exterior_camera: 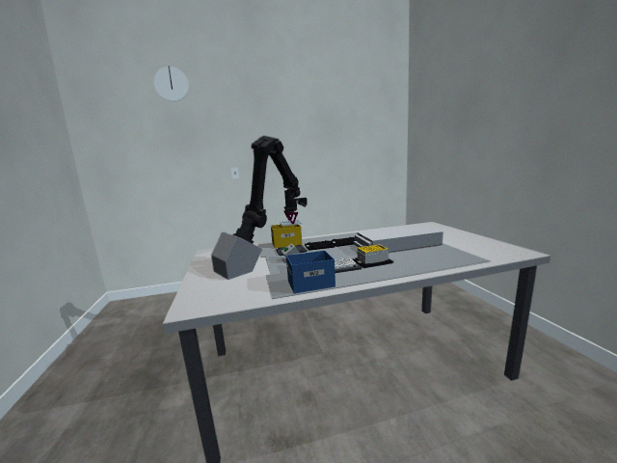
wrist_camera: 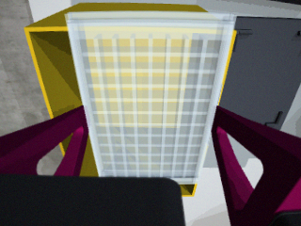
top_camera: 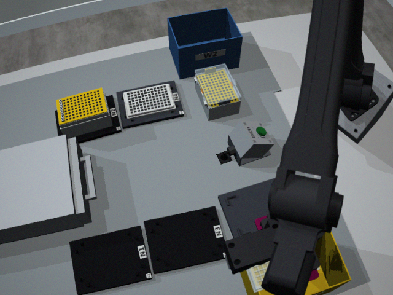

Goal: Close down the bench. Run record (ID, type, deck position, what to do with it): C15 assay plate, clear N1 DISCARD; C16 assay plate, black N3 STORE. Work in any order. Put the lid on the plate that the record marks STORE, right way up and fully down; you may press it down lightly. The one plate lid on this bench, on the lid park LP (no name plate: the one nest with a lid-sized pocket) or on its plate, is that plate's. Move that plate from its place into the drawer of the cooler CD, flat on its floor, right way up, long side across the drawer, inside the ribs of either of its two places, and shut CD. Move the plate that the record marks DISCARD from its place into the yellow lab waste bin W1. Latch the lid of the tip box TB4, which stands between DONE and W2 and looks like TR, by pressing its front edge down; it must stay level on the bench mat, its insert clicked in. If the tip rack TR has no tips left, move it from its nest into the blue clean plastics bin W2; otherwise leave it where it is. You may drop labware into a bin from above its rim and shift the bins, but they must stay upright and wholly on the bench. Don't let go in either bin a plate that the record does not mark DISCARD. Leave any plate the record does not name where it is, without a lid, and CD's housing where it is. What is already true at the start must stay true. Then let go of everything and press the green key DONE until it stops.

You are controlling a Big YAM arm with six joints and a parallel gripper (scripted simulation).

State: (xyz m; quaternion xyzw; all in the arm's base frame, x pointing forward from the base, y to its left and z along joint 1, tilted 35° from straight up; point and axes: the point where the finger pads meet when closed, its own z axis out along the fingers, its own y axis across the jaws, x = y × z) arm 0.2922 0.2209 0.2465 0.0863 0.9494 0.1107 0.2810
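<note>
My gripper is now 140 mm past the green DONE key, 290 mm to the left of it and 80 mm above it. Also, from my hand: nest N3: 120 mm ahead, 140 mm to the right, 140 mm below; lid park: 60 mm behind, 140 mm to the right, 140 mm below; yellow bin W1: 40 mm behind, 20 mm to the left, 110 mm below.
</note>
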